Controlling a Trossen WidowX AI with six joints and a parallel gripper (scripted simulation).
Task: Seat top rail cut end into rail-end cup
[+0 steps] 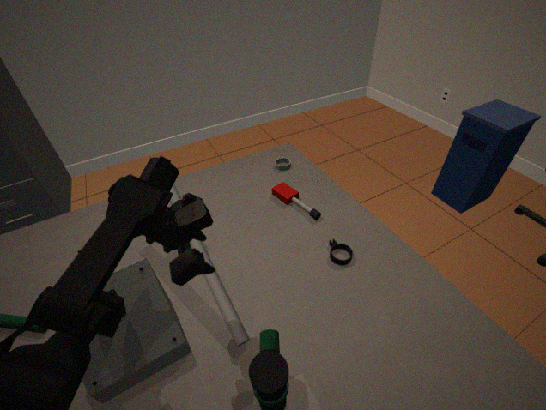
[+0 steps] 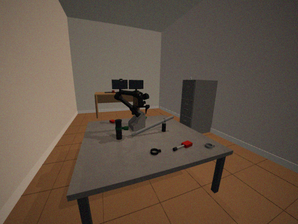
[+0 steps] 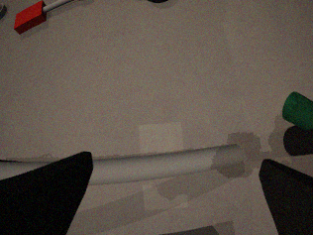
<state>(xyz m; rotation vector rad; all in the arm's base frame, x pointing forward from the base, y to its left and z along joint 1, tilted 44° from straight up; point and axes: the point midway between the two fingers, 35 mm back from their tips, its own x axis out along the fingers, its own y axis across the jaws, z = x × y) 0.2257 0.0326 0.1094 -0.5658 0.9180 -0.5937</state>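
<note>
Now: the green rail-end cup 20 mm ahead of my gripper tip, 200 mm to the right of it and 120 mm below it. From my gripper tip the other things lie so: small dark post 10 mm ahead, 290 mm to the left, 140 mm below; black bolt 300 mm behind, 460 mm to the left, 240 mm below.
</note>
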